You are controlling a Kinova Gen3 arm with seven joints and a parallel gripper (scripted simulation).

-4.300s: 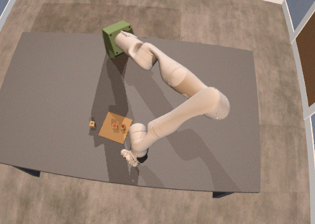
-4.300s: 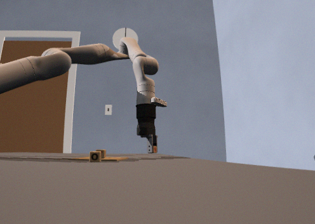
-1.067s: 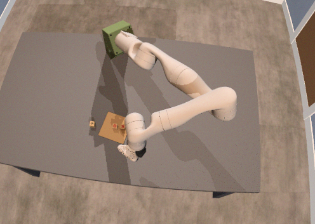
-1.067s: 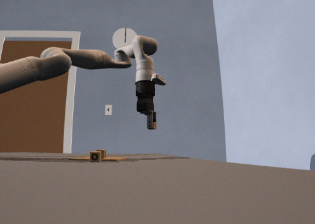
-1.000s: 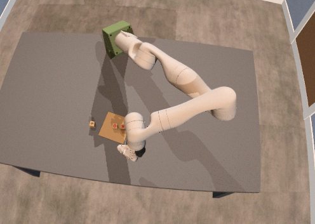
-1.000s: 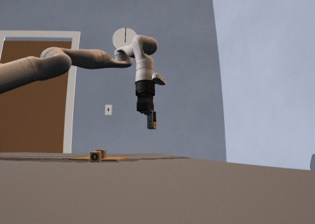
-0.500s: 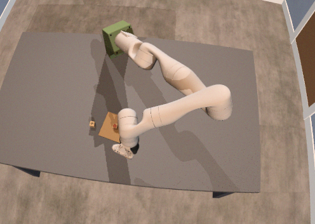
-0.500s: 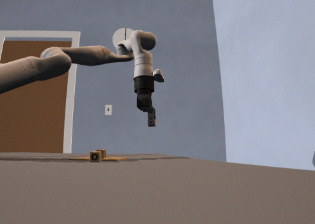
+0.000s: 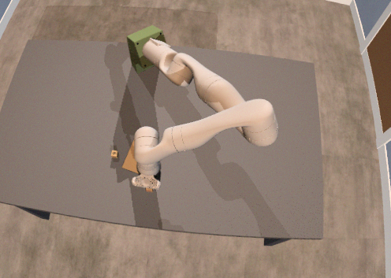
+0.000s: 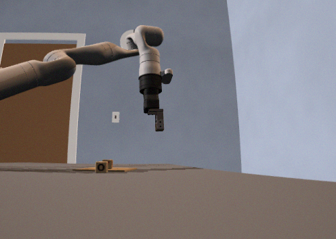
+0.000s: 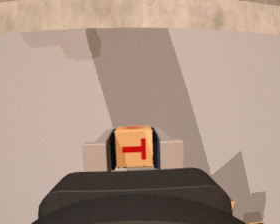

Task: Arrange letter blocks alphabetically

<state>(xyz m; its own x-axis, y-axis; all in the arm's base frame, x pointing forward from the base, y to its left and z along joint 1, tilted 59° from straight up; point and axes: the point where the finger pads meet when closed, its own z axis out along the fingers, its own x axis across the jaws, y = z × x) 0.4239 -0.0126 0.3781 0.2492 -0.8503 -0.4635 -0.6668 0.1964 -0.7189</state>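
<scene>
Now: the orange mat 12 cm behind my hand, 11 cm to the right of it and 14 cm below it.
</scene>
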